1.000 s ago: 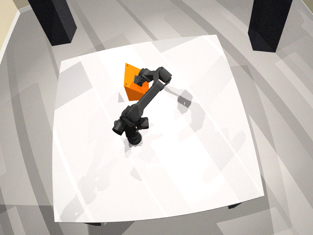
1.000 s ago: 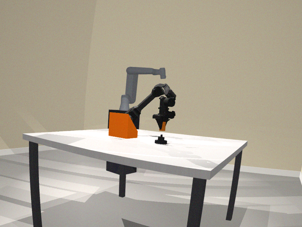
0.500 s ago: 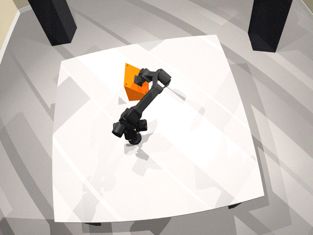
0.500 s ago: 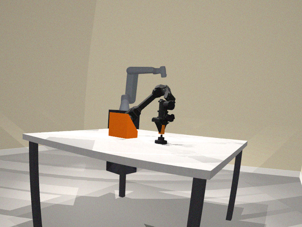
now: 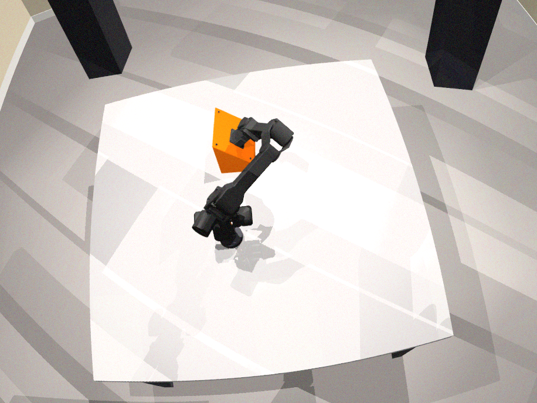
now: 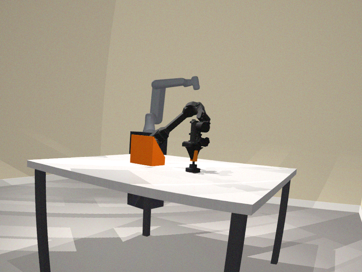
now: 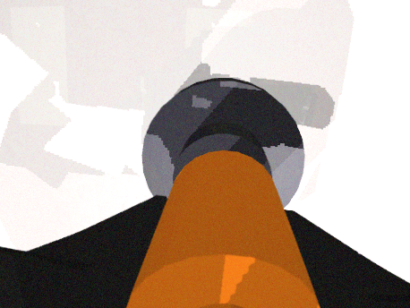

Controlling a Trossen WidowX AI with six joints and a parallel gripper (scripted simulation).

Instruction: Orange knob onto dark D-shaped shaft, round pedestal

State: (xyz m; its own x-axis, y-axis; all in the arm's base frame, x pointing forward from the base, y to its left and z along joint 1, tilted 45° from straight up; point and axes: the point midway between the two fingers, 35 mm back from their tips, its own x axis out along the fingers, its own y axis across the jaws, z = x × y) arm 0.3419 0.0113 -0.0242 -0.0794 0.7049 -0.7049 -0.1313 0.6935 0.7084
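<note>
Now: the orange knob 20 mm above my gripper tip. The rest, counted from my gripper tip: dark round pedestal: 40 mm below.
</note>
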